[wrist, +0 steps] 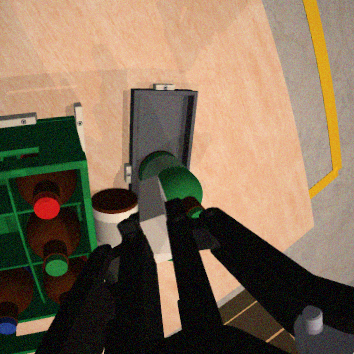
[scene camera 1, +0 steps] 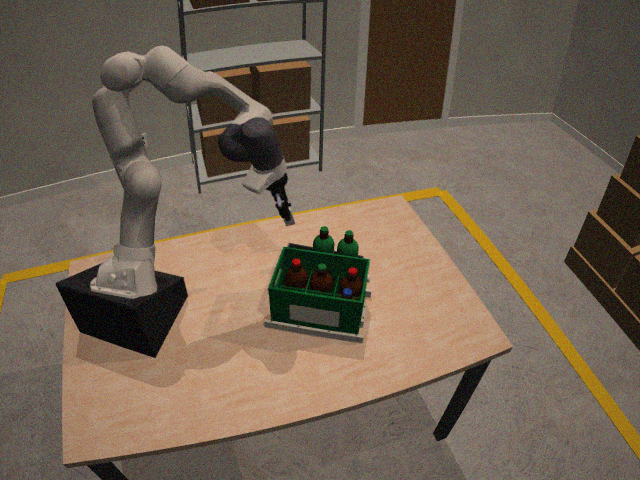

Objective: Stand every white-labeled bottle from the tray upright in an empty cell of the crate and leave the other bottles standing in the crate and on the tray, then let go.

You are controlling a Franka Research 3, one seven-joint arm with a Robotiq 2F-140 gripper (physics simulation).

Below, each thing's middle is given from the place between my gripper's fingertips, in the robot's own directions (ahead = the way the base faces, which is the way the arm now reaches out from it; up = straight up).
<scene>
My hand is 17 cm short of the white-labeled bottle (wrist: 109, 206), 6 cm to the left of it and 19 cm above it.
</scene>
